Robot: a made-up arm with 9 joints. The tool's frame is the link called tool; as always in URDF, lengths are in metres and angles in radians. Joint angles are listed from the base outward.
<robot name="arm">
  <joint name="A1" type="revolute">
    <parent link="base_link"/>
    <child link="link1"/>
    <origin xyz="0 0 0.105" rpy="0 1.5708 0"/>
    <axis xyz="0 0 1"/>
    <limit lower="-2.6" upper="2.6"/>
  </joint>
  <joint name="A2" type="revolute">
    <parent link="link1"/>
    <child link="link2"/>
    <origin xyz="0.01 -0.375 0.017" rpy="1.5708 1.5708 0"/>
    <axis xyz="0 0 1"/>
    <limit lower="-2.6" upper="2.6"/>
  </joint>
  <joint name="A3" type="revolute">
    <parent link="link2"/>
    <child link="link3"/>
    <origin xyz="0.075 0.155 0.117" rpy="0 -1.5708 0"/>
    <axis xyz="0 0 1"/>
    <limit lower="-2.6" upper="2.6"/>
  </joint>
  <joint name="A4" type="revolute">
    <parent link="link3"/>
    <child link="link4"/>
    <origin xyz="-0.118 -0.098 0.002" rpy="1.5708 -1.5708 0"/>
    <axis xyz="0 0 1"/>
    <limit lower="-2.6" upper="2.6"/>
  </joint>
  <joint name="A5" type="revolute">
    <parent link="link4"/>
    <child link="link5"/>
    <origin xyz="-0.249 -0.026 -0.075" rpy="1.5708 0 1.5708"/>
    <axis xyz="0 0 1"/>
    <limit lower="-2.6" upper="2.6"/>
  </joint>
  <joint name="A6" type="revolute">
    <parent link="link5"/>
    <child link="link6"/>
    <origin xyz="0.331 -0.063 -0.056" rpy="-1.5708 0 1.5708"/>
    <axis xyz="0 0 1"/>
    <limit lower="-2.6" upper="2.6"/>
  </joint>
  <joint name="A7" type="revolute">
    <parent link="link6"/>
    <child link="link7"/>
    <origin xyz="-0.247 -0.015 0.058" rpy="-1.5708 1.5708 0"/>
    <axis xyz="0 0 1"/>
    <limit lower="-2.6" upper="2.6"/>
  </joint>
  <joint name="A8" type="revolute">
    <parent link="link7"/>
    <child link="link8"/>
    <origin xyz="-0.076 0.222 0.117" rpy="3.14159 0 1.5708"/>
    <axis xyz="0 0 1"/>
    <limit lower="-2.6" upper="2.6"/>
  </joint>
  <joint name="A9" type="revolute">
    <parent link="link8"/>
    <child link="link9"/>
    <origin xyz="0.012 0.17 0.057" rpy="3.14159 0 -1.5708"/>
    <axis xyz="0 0 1"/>
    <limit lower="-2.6" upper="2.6"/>
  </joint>
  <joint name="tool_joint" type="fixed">
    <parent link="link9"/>
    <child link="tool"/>
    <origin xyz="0.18 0.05 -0.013" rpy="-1.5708 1.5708 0"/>
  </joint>
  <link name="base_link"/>
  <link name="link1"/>
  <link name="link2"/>
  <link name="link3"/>
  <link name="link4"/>
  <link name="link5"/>
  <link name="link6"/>
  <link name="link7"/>
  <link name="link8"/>
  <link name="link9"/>
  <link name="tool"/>
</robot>
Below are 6 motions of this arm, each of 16 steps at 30 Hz.
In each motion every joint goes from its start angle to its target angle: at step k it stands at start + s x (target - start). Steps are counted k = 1, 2, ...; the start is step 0. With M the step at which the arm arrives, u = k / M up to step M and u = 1 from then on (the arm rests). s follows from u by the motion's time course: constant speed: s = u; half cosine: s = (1 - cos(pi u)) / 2; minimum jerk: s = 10 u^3 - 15 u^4 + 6 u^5.
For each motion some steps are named. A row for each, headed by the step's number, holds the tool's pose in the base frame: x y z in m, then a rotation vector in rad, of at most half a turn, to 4 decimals.
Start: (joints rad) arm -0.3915 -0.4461 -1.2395 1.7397 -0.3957 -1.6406 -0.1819 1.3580 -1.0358
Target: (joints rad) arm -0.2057 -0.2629 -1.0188 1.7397 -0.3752 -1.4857 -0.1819 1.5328 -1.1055
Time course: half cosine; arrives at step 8
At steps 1, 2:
1: -0.0380 -0.5866 0.8831 -0.8784 0.8067 -1.1476
2: -0.0520 -0.6250 0.8646 -0.7960 0.8094 -1.1467

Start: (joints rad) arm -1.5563 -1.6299 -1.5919 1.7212 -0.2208 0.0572 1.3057 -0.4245 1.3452
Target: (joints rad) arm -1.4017 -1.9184 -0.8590 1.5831 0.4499 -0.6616 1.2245 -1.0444 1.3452
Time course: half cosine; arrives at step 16
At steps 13, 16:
13: 0.1200 0.0681 1.2185 -0.0936 -0.3378 2.5543
16: 0.1260 0.0617 1.2264 -0.1079 -0.3520 2.4846

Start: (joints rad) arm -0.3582 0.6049 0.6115 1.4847 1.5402 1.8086 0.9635 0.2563 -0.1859
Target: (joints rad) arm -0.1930 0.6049 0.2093 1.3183 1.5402 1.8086 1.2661 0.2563 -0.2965
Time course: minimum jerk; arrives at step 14
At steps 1, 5, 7, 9, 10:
1: -0.0184 -0.4391 0.1763 1.3574 -0.5033 0.2463
5: -0.0121 -0.4449 0.1406 1.2665 -0.5639 0.1715
7: -0.0076 -0.4521 0.1044 1.1712 -0.6231 0.0908
9: -0.0056 -0.4599 0.0695 1.0756 -0.6781 0.0076
10: -0.0056 -0.4631 0.0558 1.0372 -0.6990 -0.0264

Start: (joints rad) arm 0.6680 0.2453 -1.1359 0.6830 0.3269 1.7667 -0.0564 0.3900 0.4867
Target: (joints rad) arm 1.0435 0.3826 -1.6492 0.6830 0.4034 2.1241 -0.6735 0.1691 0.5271
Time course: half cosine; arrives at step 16
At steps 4, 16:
4: -0.0171 0.0433 -0.4181 0.2718 -1.6865 0.4718
16: 0.0134 0.2882 -0.3976 0.3543 -1.8694 0.6434

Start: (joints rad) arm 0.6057 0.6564 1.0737 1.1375 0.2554 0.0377 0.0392 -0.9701 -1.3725
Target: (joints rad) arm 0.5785 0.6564 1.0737 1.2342 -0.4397 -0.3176 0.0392 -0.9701 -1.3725
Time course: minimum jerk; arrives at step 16
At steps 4, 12, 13, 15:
4: 0.0618 0.4075 -0.4481 1.3878 -1.3201 1.4591
12: 0.4662 0.2674 -0.5677 0.8456 -1.3277 1.0594
13: 0.4895 0.2494 -0.5750 0.8145 -1.3245 1.0270
15: 0.5086 0.2335 -0.5811 0.7887 -1.3215 0.9990

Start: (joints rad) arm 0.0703 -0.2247 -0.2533 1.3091 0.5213 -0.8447 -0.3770 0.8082 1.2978
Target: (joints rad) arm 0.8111 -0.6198 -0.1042 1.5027 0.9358 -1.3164 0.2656 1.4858 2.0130
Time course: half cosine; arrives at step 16
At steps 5, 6, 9, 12, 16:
5: -0.3823 -0.8055 -0.0780 -0.1011 1.2013 1.8022
6: -0.3571 -0.7975 -0.1130 -0.0646 1.1451 1.9382
9: -0.2719 -0.7443 -0.2423 0.0567 0.8474 2.3921
12: -0.2026 -0.6586 -0.3577 0.1639 0.4325 2.7575
16: -0.1681 -0.5945 -0.4168 0.2253 0.1301 2.9321

